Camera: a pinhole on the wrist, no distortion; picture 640 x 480 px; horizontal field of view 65.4 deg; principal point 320.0 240.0 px. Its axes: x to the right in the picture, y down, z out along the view. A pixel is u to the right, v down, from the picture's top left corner.
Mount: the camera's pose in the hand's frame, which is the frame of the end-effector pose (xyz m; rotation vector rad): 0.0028 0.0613 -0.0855 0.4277 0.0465 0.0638
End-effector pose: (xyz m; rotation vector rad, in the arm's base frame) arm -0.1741 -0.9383 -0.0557 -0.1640 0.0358 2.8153
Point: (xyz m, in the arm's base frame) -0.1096 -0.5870 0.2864
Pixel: 288 68
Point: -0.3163 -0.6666 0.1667
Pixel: 507 101
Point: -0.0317 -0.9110 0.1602
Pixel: 39 253
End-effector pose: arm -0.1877 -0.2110 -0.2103 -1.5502 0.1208 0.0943
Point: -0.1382 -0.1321 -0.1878
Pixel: 399 203
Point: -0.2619 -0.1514 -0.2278
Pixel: 29 361
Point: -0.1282 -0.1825 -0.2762
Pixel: 598 426
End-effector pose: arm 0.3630 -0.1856 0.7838 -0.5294 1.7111 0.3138
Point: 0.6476 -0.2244 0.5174
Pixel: 545 173
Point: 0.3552 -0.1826 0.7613
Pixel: 385 172
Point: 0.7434 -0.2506 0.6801
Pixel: 342 127
